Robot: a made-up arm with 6 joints.
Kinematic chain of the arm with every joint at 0, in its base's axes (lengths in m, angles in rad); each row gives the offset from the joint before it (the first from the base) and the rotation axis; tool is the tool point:
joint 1: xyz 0 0 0.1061 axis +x
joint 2: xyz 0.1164 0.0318 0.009 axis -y
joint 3: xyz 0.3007 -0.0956 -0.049 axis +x
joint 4: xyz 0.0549 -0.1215 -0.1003 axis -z
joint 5: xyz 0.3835 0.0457 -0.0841 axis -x
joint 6: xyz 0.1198 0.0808 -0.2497 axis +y
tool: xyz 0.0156 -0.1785 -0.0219
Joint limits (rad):
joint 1: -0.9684..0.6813
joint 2: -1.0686..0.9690
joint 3: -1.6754..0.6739
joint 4: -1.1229..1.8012
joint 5: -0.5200..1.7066
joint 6: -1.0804..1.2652
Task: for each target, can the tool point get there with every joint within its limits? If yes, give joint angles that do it. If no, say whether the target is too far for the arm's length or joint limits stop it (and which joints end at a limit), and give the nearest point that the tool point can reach.
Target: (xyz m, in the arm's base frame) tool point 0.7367 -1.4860 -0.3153
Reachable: no: too far | nearest point 0.5128 -0.9458 -0.1621 | short by 0.605 m
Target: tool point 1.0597 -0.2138 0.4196
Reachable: yes | joints -0.3785 0.6762 -0.6046 -0.3247 -0.0592 -0.2187
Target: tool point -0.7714 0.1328 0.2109
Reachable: no: joint limits stop it (at a limit: joint 1, joint 2, joint 3, joint 4) | nearest point -0.3213 0.2006 0.3873 | short by 0.488 m
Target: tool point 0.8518 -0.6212 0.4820
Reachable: yes | joints 0.2049 0.5631 -1.2888 -0.0560 0.1941 -0.0749
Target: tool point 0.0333 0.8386 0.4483
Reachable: no: joint limits stop it (at a limit: joint 1, joint 3, joint 5) | nearest point 0.0367 0.6706 0.6284 | short by 0.246 m
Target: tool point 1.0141 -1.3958 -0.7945
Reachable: no: too far | nearest point 0.6226 -0.7830 -0.3991 | short by 0.828 m
